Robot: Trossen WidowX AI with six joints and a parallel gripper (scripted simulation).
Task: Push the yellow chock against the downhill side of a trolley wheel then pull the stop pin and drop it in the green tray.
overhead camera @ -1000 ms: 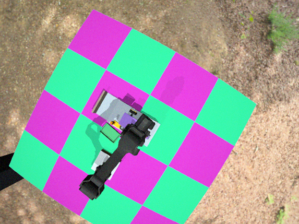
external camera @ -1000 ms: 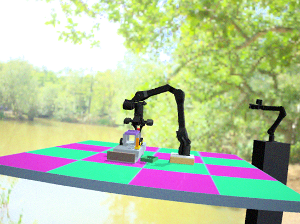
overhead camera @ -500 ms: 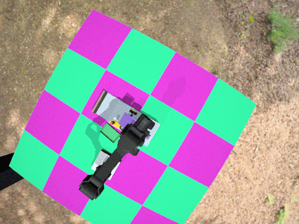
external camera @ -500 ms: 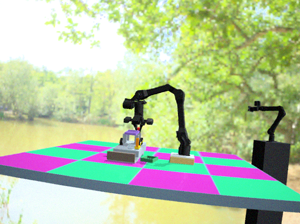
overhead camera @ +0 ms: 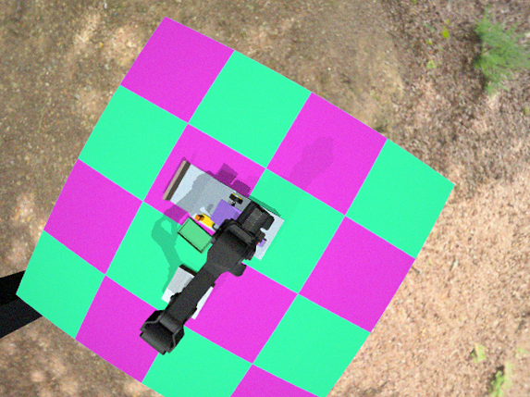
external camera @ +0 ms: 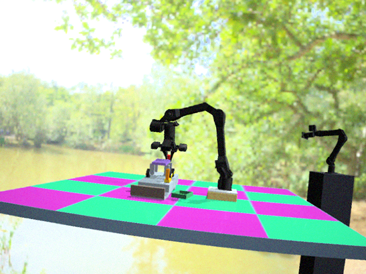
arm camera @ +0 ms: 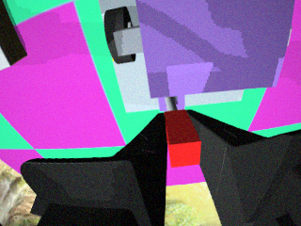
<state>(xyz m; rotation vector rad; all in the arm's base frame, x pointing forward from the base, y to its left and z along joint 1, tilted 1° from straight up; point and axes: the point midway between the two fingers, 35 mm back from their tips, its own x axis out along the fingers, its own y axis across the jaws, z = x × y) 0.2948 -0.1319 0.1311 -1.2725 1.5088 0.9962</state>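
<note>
Right now my gripper tip is 200 mm to the right of the green tray, 150 mm above it and 80 mm past it. From my gripper tip the other things lie so: red-headed stop pin (right at my gripper tip); grey ramp (100 mm below, 90 mm to the left, 40 mm ahead); purple-topped trolley (80 mm to the left, 40 mm below, 30 mm ahead).
</note>
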